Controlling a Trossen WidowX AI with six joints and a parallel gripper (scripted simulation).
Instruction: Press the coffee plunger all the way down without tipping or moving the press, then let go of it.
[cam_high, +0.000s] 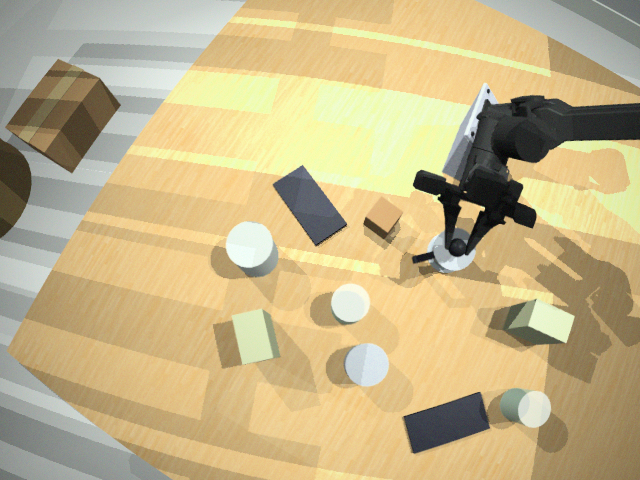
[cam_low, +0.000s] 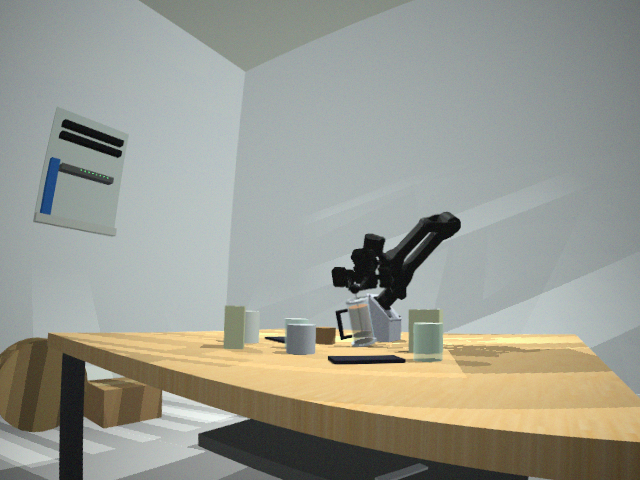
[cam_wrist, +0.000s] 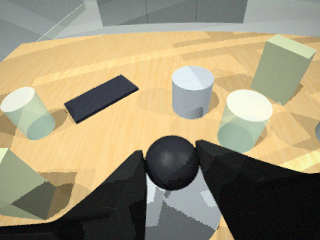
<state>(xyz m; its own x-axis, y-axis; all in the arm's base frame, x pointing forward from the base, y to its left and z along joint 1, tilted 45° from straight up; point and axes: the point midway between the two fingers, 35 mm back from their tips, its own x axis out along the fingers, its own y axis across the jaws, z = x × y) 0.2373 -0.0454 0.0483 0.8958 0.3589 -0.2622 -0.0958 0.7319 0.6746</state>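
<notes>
My gripper tip is now 80 mm above the glass coffee press and 20 mm past it. Also, from my gripper tip: brown box (140 mm below, 120 mm to the right, 60 mm behind).
</notes>
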